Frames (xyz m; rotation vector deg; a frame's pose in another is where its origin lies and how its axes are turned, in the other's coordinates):
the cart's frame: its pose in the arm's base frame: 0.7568 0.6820 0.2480 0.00 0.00 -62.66
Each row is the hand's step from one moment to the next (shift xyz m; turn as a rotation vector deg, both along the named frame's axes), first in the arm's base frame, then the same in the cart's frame.
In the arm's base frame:
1: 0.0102 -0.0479 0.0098 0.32 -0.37 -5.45
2: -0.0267 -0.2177 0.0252 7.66 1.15 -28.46
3: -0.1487 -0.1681 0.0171 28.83 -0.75 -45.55
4: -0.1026 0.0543 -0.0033 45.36 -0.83 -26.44
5: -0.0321 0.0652 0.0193 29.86 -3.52 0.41
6: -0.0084 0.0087 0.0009 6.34 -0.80 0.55
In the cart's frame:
1: 0.0472 -0.0129 0.0098 0.48 0.11 -5.45
2: 0.1811 -0.1237 0.0252 2.50 7.33 -28.46
3: 0.0810 -0.2093 0.0171 13.91 25.27 -45.55
4: -0.0954 -0.0662 -0.0033 21.57 39.91 -26.44
5: -0.0727 0.0014 0.0193 16.84 24.91 0.41
6: -0.0116 -0.0035 0.0009 3.62 5.26 0.55

